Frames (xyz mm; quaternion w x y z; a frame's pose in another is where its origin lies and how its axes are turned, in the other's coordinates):
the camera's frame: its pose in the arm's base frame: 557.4 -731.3 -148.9 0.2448 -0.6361 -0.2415 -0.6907
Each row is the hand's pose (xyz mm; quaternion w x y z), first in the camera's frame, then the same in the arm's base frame.
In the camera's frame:
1: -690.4 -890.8 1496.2 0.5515 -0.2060 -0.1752 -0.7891
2: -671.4 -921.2 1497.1 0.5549 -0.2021 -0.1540 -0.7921
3: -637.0 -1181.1 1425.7 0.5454 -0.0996 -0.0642 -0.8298
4: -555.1 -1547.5 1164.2 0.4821 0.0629 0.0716 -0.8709
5: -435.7 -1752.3 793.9 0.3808 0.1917 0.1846 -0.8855
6: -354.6 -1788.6 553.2 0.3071 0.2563 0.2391 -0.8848
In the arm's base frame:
1: 1169.2 935.3 -746.2 0.5834 0.3317 0.5358 0.5124
2: 1149.0 958.5 -727.9 0.5771 0.3175 0.5360 0.5281
3: 924.5 1109.9 -704.6 0.5185 0.2153 0.6065 0.5631
4: 483.3 1218.4 -650.4 0.4262 0.0315 0.6964 0.5766
5: 61.0 1132.2 -563.4 0.3519 -0.1461 0.7425 0.5509
6: -151.2 1002.1 -501.1 0.3152 -0.2462 0.7555 0.5189

